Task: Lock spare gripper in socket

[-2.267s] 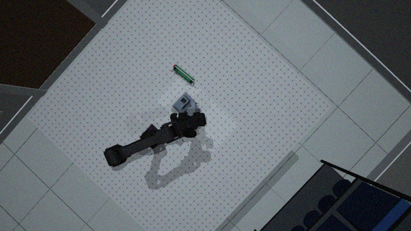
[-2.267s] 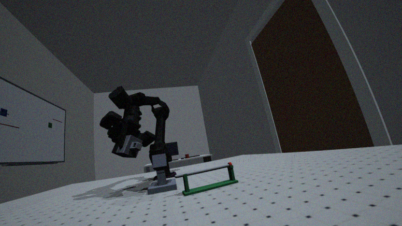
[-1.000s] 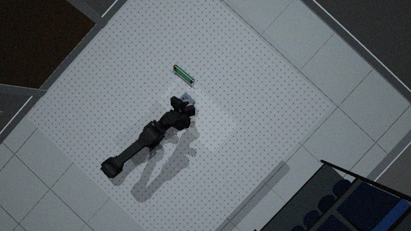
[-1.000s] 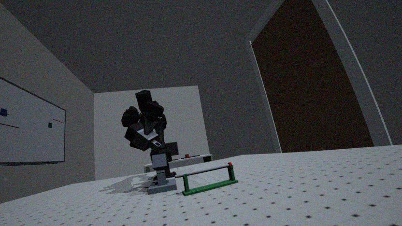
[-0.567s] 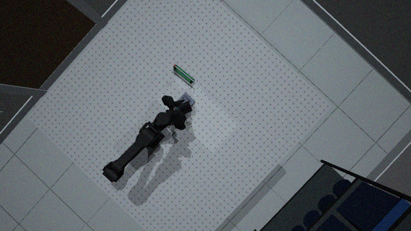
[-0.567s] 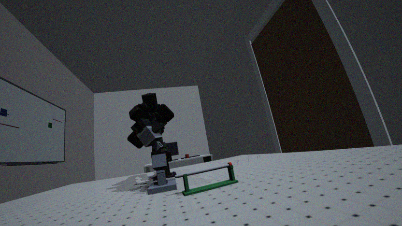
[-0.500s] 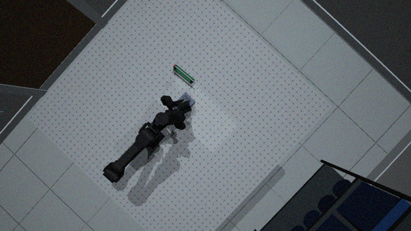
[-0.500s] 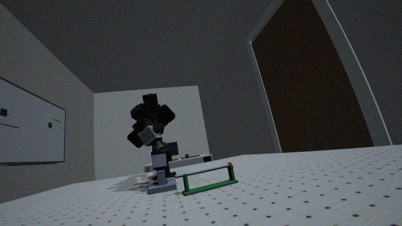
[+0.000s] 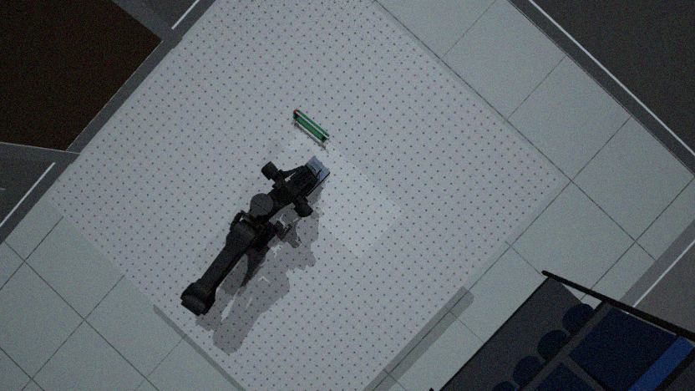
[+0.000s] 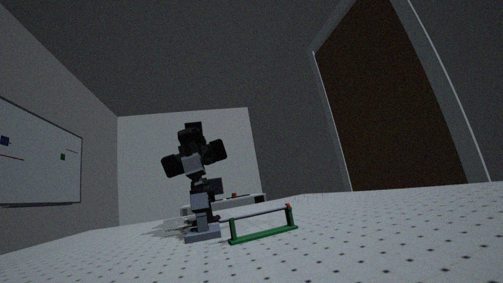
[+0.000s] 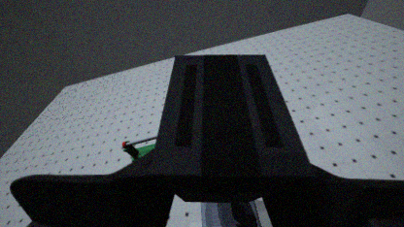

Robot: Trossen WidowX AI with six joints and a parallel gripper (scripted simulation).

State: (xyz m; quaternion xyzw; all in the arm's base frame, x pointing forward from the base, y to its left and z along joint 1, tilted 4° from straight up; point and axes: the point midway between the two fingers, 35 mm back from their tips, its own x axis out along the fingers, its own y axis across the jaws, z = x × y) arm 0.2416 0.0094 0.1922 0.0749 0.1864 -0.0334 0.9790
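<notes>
My gripper tip is now 15 cm above the green rack, 13 cm to the right of it and 11 cm short of it. Round my gripper tip: spare gripper (1 cm behind); grey mount (13 cm below, 1 cm to the left).
</notes>
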